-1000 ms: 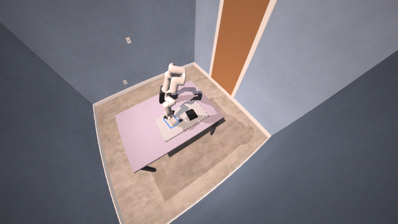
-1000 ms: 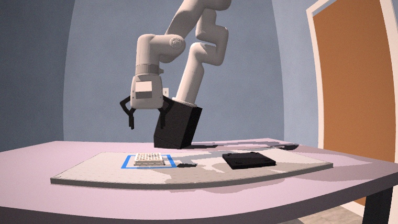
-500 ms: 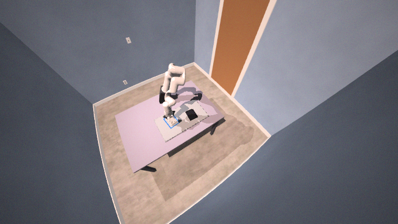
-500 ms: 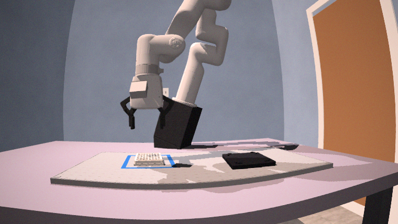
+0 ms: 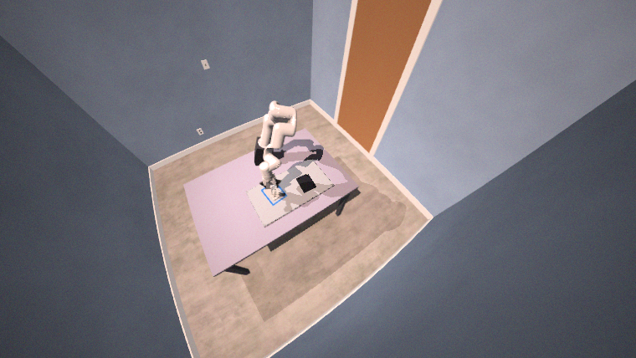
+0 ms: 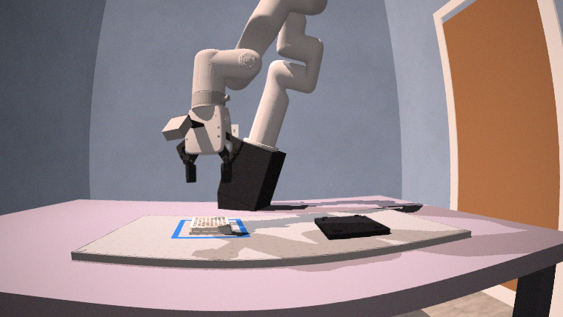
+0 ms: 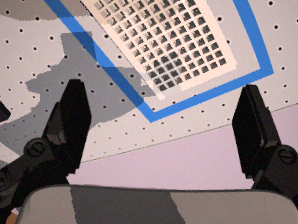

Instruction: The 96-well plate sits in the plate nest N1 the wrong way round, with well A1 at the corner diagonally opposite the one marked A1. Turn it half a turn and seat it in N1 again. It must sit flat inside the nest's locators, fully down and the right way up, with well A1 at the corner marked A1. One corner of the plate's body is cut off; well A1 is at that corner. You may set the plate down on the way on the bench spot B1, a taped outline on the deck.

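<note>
My hand is 100 mm above the white 96-well plate. Round my hand: black plate nest N1 (30 mm ahead, 290 mm to the left, 100 mm below).
</note>
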